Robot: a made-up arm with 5 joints.
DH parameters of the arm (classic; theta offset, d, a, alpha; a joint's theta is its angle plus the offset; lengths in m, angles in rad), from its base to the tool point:
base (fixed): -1.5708 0 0.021 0
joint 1: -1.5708 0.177 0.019 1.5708
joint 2: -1.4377 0 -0.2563 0
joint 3: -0.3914 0 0.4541 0
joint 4: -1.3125 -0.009 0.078 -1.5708
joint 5: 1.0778 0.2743 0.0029 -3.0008
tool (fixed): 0.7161 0.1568 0 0
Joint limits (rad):
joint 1: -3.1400..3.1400
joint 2: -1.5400..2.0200
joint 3: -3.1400..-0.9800
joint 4: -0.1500..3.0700
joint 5: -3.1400..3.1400
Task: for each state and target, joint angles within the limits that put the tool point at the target. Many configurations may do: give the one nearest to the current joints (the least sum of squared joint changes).
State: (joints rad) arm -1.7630 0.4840 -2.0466 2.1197 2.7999
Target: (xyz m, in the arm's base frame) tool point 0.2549 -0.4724 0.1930
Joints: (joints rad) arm -1.0752 0.5194 -1.7099 2.3192 2.7736
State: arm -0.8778 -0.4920 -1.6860 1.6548 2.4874
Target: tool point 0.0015 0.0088 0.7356
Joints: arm -1.1781 -1.1037 -1.6396 2.0272 2.3866
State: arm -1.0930 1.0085 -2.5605 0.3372 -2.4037
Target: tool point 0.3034 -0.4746 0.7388
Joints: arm -0.9596 0.0873 -2.0698 0.9182 -2.3904
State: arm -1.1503 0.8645 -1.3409 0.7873 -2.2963
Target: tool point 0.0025 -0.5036 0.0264
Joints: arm -1.5351 0.2198 -0.9800 1.2863 -2.2565
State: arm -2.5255 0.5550 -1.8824 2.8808 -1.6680
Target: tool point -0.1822 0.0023 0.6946
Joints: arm -3.1236 -0.1405 -2.3044 3.0345 -1.6030
